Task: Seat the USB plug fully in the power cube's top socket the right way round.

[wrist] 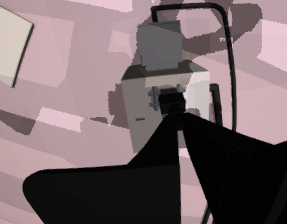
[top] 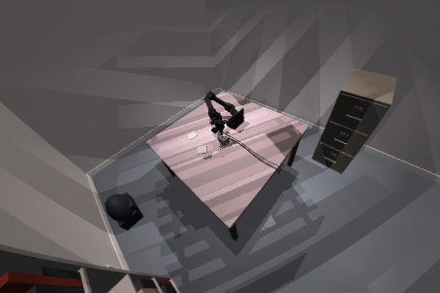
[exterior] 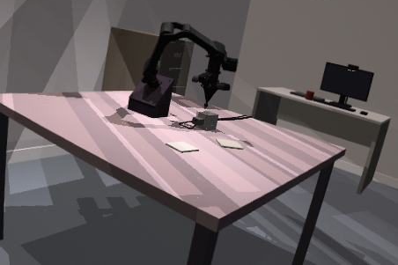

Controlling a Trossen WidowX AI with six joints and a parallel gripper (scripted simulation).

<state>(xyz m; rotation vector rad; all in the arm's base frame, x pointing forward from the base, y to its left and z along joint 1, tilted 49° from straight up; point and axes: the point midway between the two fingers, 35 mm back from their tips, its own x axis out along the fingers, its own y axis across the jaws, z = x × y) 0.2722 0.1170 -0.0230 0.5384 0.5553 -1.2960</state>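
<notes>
The dark USB plug lies 2 cm below my gripper tip.
</notes>
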